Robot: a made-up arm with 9 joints. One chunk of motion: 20 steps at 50 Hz.
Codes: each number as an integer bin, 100 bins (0 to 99) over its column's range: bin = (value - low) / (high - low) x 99, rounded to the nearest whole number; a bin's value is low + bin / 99 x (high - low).
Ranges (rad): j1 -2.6..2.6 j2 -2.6..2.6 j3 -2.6..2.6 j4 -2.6..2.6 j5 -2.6..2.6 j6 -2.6..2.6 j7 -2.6..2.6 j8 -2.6..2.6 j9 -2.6..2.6
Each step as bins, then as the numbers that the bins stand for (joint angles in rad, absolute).
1 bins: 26 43 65 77 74 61 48 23 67
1 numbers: -1.2343 -0.3414 0.8141 1.4444 1.2869 0.6040 -0.0788 -1.3919 0.9192
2 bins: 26 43 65 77 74 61 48 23 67
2 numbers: -1.2343 -0.3414 0.8141 1.4444 1.2869 0.6040 -0.0788 -1.3919 0.9192
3 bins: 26 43 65 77 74 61 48 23 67
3 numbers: -1.2343 -0.3414 0.8141 1.4444 1.2869 0.6040 -0.0788 -1.3919 0.9192
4 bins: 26 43 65 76 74 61 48 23 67
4 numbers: -1.2343 -0.3414 0.8141 1.3919 1.2869 0.6040 -0.0788 -1.3919 0.9192
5 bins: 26 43 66 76 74 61 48 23 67
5 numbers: -1.2343 -0.3414 0.8667 1.3919 1.2869 0.6040 -0.0788 -1.3919 0.9192
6 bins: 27 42 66 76 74 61 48 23 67
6 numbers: -1.1818 -0.3939 0.8667 1.3919 1.2869 0.6040 -0.0788 -1.3919 0.9192
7 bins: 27 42 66 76 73 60 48 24 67
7 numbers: -1.1818 -0.3939 0.8667 1.3919 1.2343 0.5515 -0.0788 -1.3394 0.9192
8 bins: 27 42 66 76 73 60 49 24 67
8 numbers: -1.1818 -0.3939 0.8667 1.3919 1.2343 0.5515 -0.0263 -1.3394 0.9192
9 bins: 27 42 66 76 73 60 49 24 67
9 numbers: -1.1818 -0.3939 0.8667 1.3919 1.2343 0.5515 -0.0263 -1.3394 0.9192
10 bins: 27 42 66 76 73 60 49 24 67
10 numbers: -1.1818 -0.3939 0.8667 1.3919 1.2343 0.5515 -0.0263 -1.3394 0.9192
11 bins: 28 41 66 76 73 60 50 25 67
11 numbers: -1.1293 -0.4465 0.8667 1.3919 1.2343 0.5515 0.0263 -1.2869 0.9192
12 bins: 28 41 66 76 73 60 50 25 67
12 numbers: -1.1293 -0.4465 0.8667 1.3919 1.2343 0.5515 0.0263 -1.2869 0.9192
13 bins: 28 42 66 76 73 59 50 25 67
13 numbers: -1.1293 -0.3939 0.8667 1.3919 1.2343 0.4990 0.0263 -1.2869 0.9192
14 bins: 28 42 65 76 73 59 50 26 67
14 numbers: -1.1293 -0.3939 0.8141 1.3919 1.2343 0.4990 0.0263 -1.2343 0.9192
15 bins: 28 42 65 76 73 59 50 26 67
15 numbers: -1.1293 -0.3939 0.8141 1.3919 1.2343 0.4990 0.0263 -1.2343 0.9192
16 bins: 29 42 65 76 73 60 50 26 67
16 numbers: -1.0768 -0.3939 0.8141 1.3919 1.2343 0.5515 0.0263 -1.2343 0.9192
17 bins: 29 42 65 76 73 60 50 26 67
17 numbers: -1.0768 -0.3939 0.8141 1.3919 1.2343 0.5515 0.0263 -1.2343 0.9192
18 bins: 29 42 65 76 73 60 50 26 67
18 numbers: -1.0768 -0.3939 0.8141 1.3919 1.2343 0.5515 0.0263 -1.2343 0.9192
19 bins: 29 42 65 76 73 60 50 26 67
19 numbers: -1.0768 -0.3939 0.8141 1.3919 1.2343 0.5515 0.0263 -1.2343 0.9192
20 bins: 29 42 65 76 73 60 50 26 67
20 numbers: -1.0768 -0.3939 0.8141 1.3919 1.2343 0.5515 0.0263 -1.2343 0.9192
